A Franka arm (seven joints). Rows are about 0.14 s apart.
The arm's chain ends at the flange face. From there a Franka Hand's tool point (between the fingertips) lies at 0.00 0.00 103.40 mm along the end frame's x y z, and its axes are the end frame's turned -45 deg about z.
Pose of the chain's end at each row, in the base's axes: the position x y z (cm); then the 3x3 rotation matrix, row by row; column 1 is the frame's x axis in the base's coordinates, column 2 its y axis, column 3 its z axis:
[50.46 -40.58 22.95], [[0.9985 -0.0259 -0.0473], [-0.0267 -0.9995 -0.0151], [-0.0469 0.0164 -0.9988]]
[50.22 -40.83 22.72], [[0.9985 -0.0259 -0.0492], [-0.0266 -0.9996 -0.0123], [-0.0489 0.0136 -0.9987]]
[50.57 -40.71 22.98], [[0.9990 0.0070 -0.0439], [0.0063 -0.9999 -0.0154], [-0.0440 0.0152 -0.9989]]
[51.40 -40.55 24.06], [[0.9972 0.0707 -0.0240], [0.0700 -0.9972 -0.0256], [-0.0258 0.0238 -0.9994]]
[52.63 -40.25 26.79], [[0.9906 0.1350 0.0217], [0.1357 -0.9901 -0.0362], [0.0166 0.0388 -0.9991]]
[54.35 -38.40 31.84], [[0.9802 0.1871 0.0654], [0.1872 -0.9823 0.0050], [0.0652 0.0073 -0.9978]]
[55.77 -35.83 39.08], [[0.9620 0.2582 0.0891], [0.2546 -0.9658 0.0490], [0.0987 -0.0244 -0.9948]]
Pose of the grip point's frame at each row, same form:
[49.97 -40.74 12.62], [[0.7244 0.6877 -0.0473], [0.6879 -0.7256 -0.0151], [-0.0448 -0.0216 -0.9988]]
[49.71 -40.96 12.39], [[0.7244 0.6877 -0.0492], [0.6880 -0.7256 -0.0123], [-0.0442 -0.0250 -0.9987]]
[50.12 -40.87 12.65], [[0.7014 0.7113 -0.0439], [0.7115 -0.7026 -0.0154], [-0.0419 -0.0204 -0.9989]]
[51.15 -40.81 13.73], [[0.6551 0.7551 -0.0240], [0.7546 -0.6556 -0.0256], [-0.0351 -0.0014 -0.9994]]
[52.85 -40.62 16.46], [[0.6050 0.7959 0.0217], [0.7961 -0.6042 -0.0362], [-0.0157 0.0392 -0.9991]]
[55.03 -38.35 21.52], [[0.5608 0.8254 0.0654], [0.8270 -0.5622 0.0050], [0.0409 0.0513 -0.9978]]
[56.69 -35.32 28.79], [[0.4977 0.8628 0.0891], [0.8630 -0.5029 0.0490], [0.0870 0.0525 -0.9948]]

